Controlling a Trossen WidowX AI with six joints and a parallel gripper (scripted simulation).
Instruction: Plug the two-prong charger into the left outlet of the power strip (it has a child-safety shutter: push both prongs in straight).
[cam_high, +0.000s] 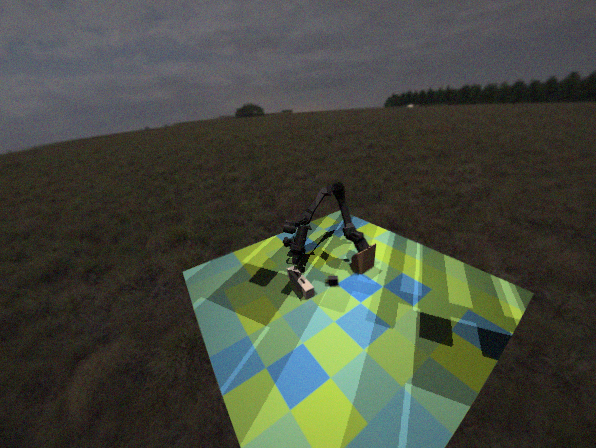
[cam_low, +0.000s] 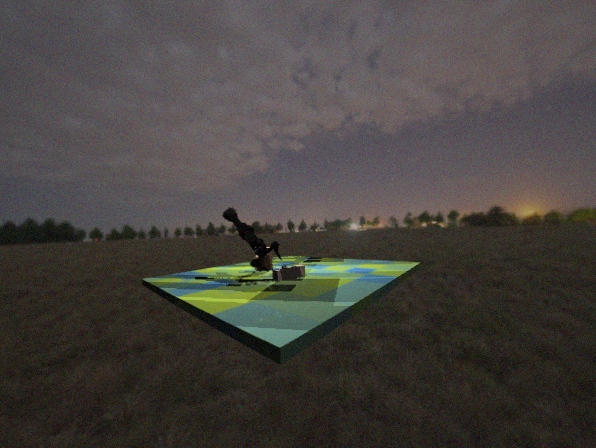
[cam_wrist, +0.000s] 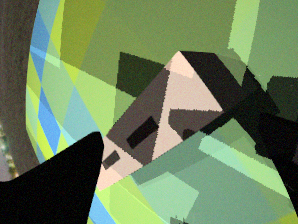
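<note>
Right now my gripper tip is 9 cm past the black two-prong charger, 17 cm to the right of it and 5 cm above it.
</note>
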